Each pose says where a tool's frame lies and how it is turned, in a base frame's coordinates. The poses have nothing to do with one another.
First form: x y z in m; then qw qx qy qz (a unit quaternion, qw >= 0).
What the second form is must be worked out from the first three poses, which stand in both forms.
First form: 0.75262 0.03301 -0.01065 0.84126 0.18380 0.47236 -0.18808
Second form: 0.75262 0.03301 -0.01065 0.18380 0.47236 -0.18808 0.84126
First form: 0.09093 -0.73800 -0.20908 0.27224 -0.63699 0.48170 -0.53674
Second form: 0.09093 -0.73800 -0.20908 -0.63699 0.48170 -0.53674 0.27224
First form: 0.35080 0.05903 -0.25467 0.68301 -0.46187 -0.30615 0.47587
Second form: 0.35080 0.05903 -0.25467 -0.46187 -0.30615 0.47587 0.68301
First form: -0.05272 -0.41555 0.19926 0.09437 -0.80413 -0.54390 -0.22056
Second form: -0.05272 -0.41555 0.19926 -0.80413 -0.54390 -0.22056 0.09437
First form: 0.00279 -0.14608 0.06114 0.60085 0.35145 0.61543 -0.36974
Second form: 0.00279 -0.14608 0.06114 0.35145 0.61543 -0.36974 0.60085
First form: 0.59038 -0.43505 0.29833 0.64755 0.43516 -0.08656 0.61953
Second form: 0.59038 -0.43505 0.29833 0.43516 -0.08656 0.61953 0.64755
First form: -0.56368 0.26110 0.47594 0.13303 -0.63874 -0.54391 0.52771
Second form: -0.56368 0.26110 0.47594 -0.63874 -0.54391 0.52771 0.13303
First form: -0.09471 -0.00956 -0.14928 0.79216 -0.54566 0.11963 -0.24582
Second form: -0.09471 -0.00956 -0.14928 -0.54566 0.11963 -0.24582 0.79216
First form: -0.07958 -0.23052 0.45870 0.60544 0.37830 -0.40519 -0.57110
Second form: -0.07958 -0.23052 0.45870 0.37830 -0.40519 -0.57110 0.60544
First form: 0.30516 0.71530 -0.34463 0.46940 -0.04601 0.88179 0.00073
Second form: 0.30516 0.71530 -0.34463 -0.04601 0.88179 0.00073 0.46940
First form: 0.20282 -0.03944 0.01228 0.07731 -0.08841 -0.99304 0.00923
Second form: 0.20282 -0.03944 0.01228 -0.08841 -0.99304 0.00923 0.07731
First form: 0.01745 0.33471 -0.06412 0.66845 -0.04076 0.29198 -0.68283
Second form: 0.01745 0.33471 -0.06412 -0.04076 0.29198 -0.68283 0.66845
